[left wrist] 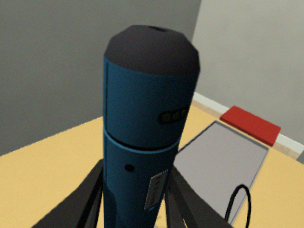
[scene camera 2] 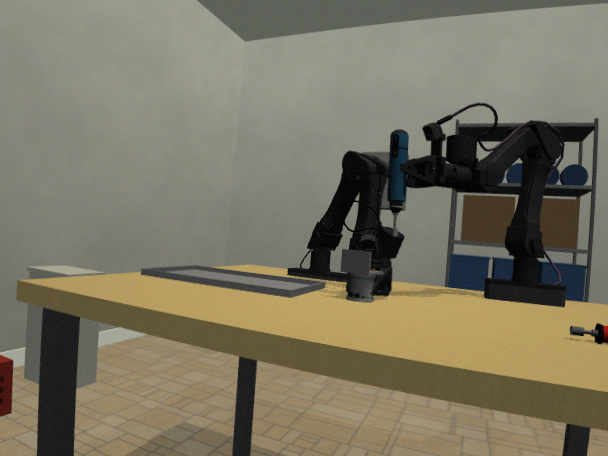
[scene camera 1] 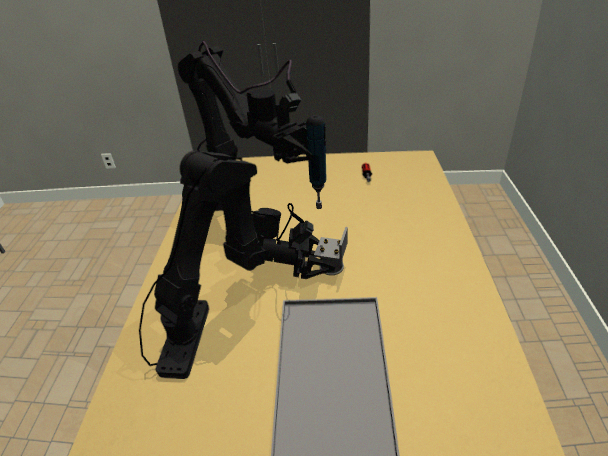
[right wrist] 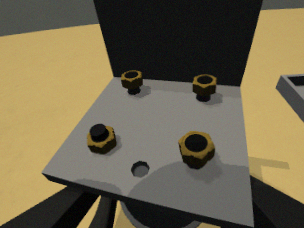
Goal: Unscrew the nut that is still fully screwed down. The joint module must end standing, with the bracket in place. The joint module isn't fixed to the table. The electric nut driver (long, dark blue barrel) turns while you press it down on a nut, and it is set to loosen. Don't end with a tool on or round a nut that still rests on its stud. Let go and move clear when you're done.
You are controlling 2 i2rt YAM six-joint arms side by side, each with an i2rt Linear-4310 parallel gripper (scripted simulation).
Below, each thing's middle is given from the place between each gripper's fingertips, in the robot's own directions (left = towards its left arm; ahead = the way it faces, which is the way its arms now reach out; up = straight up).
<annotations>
My right hand is 10 mm below the joint module [scene camera 2: 360,286]. Round my right hand: bracket [right wrist: 170,50] (50 mm above); then grey tray [scene camera 1: 332,384] (10 mm behind, 330 mm to the right, 20 mm below).
Now: left hand 2 cm short of the bracket, 6 cm to the left of it and 23 cm above it. From my left hand the other things lie so: joint module (2 cm ahead, 6 cm to the right, 27 cm below); grey tray (2 cm ahead, 39 cm to the right, 29 cm below).
</annotations>
